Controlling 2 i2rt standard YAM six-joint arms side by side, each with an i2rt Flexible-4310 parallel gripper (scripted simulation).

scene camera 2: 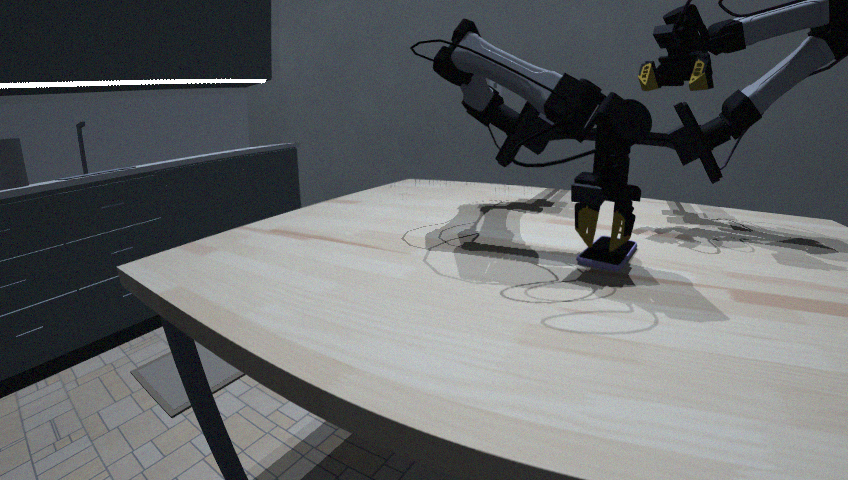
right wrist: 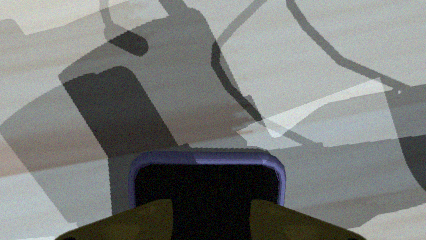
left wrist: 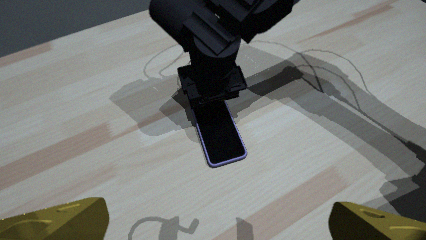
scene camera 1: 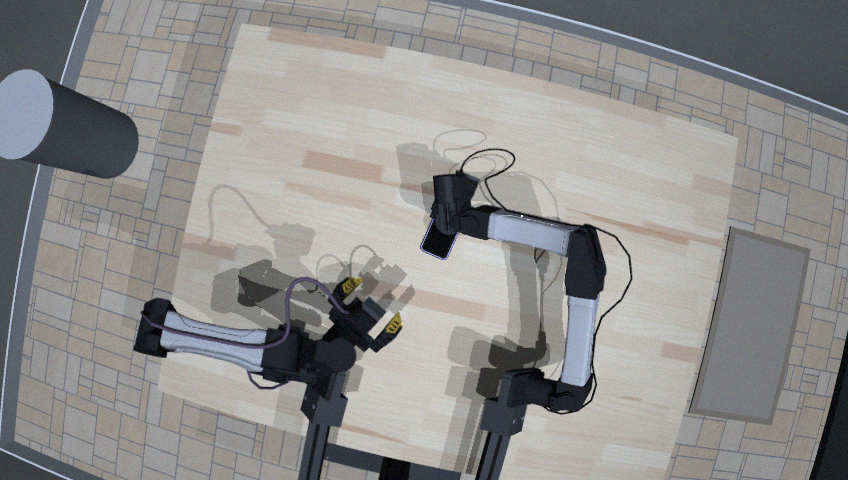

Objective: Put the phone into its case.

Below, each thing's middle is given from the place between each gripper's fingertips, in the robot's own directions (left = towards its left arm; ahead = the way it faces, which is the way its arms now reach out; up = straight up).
I see the black phone [scene camera 2: 600,250] 50 mm behind my right hand [scene camera 2: 600,249], 30 mm below it and 20 mm to the left of it.
The black phone is 30 cm below my left hand [scene camera 2: 667,87], 16 cm ahead of it and 13 cm to the right of it.
